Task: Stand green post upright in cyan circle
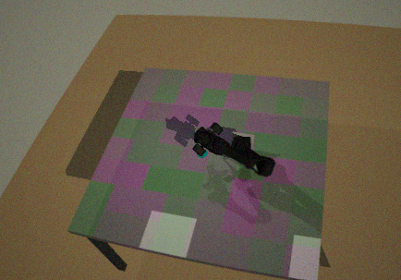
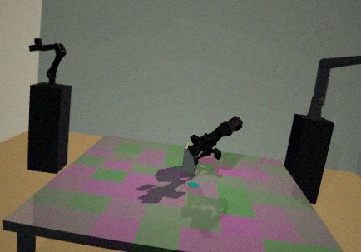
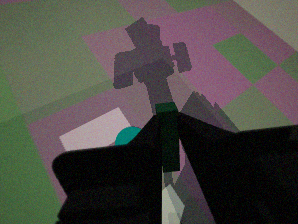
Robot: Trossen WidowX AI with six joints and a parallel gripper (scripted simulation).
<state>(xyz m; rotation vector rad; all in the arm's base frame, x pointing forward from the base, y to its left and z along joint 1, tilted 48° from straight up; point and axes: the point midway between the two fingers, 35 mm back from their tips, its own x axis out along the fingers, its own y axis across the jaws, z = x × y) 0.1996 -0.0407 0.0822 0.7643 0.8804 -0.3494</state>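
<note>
Right now my gripper tip is 2 cm short of the cyan circle, 1 cm to the right of it and 14 cm above it. Also, from my gripper tip: green post (1 cm behind, 2 cm below).
</note>
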